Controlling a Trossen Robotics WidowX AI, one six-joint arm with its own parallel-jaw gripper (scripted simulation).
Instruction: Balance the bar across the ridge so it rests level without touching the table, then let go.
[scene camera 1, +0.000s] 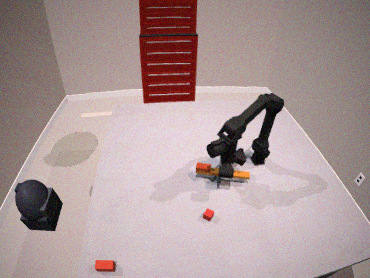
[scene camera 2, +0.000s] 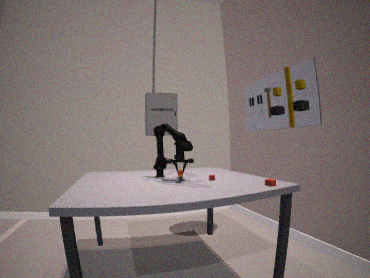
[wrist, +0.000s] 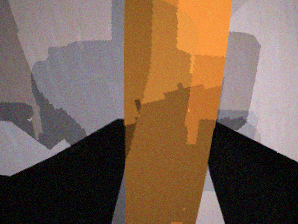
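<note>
The wrist view shows the gripper (wrist: 166, 131), and a bar (wrist: 173, 64) is visible there as well.
</note>
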